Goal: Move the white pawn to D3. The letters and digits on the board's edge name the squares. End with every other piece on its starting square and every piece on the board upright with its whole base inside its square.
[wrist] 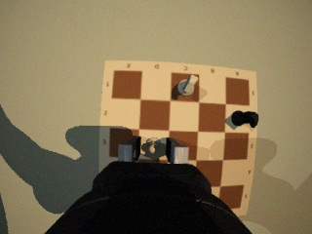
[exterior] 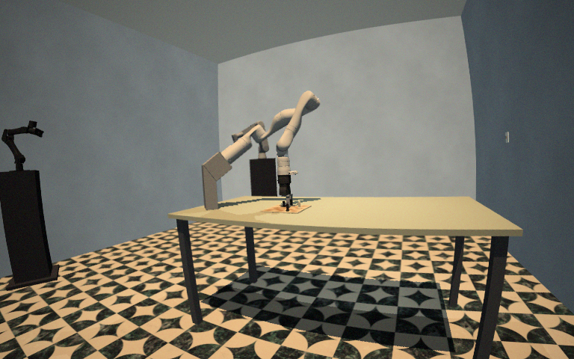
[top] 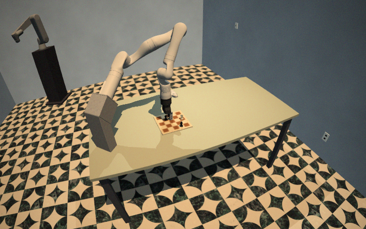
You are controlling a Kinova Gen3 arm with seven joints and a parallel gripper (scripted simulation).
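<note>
The white pawn lies 1 cm below my hand. The rest, counted from my hand: pale grey piece (8 cm ahead, 1 cm to the right, 1 cm below); chessboard (4 cm to the right, 3 cm below, 1 cm ahead).
</note>
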